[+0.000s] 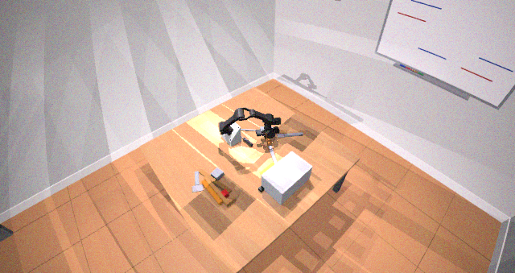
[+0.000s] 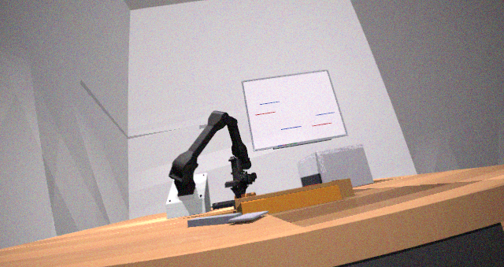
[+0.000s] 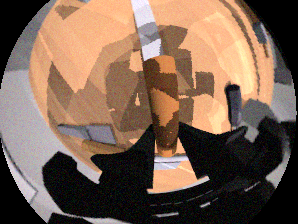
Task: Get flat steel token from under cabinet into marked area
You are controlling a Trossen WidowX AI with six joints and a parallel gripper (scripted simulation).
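My gripper tip is now 8 cm past the grey bar and 9 cm to the right of it. Round my gripper tip: thin wooden stick: 8 cm ahead, 56 cm to the right; red block: 23 cm ahead, 56 cm to the right, 1 cm above; grey block: 5 cm ahead, 51 cm to the right, 1 cm above.
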